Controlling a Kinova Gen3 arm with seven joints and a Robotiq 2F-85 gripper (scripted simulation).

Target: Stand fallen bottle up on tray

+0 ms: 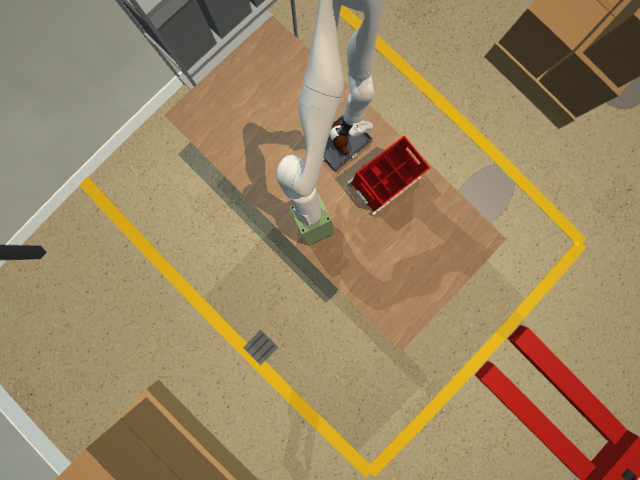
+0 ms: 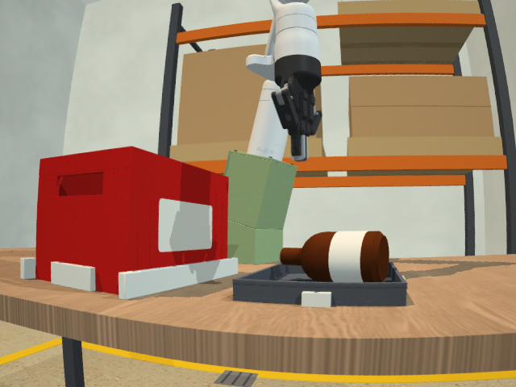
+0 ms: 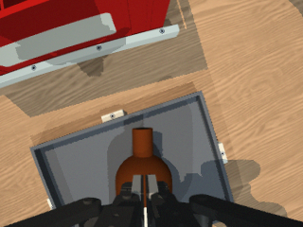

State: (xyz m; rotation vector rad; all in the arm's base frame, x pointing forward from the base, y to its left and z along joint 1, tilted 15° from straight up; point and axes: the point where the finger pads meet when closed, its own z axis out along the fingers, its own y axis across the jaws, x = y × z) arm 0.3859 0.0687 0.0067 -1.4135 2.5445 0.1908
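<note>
Right now my hand is 3 cm short of the brown bottle, 4 cm to the right of it and 16 cm above it. The rest, counted from my hand: red crate (1 cm behind, 25 cm to the right, 12 cm below); then dark grey tray (4 cm ahead, 4 cm to the left, 19 cm below).
</note>
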